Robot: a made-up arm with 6 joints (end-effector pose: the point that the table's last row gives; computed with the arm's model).
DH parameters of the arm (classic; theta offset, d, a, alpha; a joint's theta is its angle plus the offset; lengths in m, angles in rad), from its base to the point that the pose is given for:
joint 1: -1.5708 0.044 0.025 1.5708
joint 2: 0 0.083 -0.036 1.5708
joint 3: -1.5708 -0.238 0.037 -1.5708
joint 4: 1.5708 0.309 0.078 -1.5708
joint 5: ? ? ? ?
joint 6: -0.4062 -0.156 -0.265 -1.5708
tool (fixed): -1.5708 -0.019 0 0
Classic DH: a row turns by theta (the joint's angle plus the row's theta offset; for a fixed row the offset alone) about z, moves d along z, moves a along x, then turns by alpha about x.
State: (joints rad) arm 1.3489 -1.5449 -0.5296 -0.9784 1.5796 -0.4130
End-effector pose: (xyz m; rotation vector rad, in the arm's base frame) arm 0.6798 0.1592 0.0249 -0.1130 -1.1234 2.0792
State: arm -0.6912 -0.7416 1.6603 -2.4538 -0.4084 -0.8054
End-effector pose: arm -0.7505 0.2377 0.1599 2.6161 1.1086 0.2578
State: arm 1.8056 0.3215 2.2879 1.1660 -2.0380 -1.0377
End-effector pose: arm 0.0045 -0.4825 0.0080 0.6456 -1.5372 0.2300
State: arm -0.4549 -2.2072 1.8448 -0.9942 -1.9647 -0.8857
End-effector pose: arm -0.5045 -0.2381 0.1947 -1.5161 -1.1794 0.8026
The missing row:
joint 5: 1.1646 0 -0.1012 3.1416
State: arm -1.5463 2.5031 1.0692 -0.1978 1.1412 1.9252
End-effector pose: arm 0.1850 0.6382 -0.0563 -2.0251 0.1617 -1.1448
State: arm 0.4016 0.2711 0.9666 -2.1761 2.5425 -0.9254
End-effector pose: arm 0.0593 -0.0490 0.3792 -1.5945 0.2575 2.4355
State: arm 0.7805 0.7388 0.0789 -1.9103 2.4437 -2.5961
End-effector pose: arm -0.0996 -0.0468 0.5486 -0.0015 1.0013 -0.9383
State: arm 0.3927 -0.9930 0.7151 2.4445 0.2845 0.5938
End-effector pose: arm -0.1678 -0.5850 -0.3493 0.2096 -1.8842 -0.7451
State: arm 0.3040 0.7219 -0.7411 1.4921 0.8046 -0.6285
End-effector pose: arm 0.0746 -0.3488 0.4841 -0.9002 -1.7939 0.2639
